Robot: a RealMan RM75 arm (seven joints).
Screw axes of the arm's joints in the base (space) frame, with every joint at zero. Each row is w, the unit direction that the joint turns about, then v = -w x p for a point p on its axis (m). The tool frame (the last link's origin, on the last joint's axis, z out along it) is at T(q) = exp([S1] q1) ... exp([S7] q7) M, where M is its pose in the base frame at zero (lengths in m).
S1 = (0, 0, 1, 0, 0, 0)
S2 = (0, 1, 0, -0.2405, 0, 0)
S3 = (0, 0, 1, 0, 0, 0)
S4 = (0, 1, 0, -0.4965, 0, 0)
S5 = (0, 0, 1, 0, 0, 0)
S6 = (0, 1, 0, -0.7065, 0, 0)
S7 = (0, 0, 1, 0, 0, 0)
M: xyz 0 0 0.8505 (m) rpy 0 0 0 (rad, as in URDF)
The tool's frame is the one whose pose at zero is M.
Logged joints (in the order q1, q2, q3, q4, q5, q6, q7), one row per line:
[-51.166 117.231 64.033 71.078 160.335 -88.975 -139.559]
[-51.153 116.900 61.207 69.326 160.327 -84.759 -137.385]
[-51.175 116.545 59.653 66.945 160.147 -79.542 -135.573]
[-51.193 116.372 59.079 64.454 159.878 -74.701 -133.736]
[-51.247 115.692 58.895 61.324 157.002 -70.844 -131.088]
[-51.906 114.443 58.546 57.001 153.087 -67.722 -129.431]
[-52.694 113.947 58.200 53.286 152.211 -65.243 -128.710]
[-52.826 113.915 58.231 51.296 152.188 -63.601 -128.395]
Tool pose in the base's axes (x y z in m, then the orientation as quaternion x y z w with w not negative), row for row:
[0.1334 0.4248 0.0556 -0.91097 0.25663 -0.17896 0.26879]
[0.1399 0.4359 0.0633 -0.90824 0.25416 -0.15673 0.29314]
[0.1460 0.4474 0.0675 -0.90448 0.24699 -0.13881 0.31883]
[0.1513 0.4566 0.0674 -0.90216 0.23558 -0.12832 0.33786]
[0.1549 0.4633 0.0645 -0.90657 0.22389 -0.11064 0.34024]
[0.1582 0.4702 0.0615 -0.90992 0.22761 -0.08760 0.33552]
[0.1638 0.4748 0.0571 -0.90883 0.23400 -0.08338 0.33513]
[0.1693 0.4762 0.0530 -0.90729 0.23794 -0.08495 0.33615]
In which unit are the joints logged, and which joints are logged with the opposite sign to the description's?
The joints are logged in degrees. Opposite sign: q1, q3, q4, q5, q7.
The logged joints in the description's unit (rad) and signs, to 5 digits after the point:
[0.89302 2.04607 -1.11759 -1.24055 -2.79837 -1.55291 2.43576]
[0.89279 2.04029 -1.06826 -1.20997 -2.79823 -1.47932 2.39782]
[0.89317 2.03409 -1.04114 -1.16841 -2.79509 -1.38827 2.36620]
[0.89349 2.03107 -1.03112 -1.12493 -2.79040 -1.30378 2.33413]
[0.89443 2.01921 -1.02791 -1.07031 -2.74020 -1.23646 2.28792]
[0.90593 1.99741 -1.02182 -0.99486 -2.67187 -1.18197 2.25900]
[0.91968 1.98875 -1.01578 -0.93002 -2.65658 -1.13871 2.24641]
[0.92199 1.98819 -1.01632 -0.89528 -2.65618 -1.11005 2.24092]

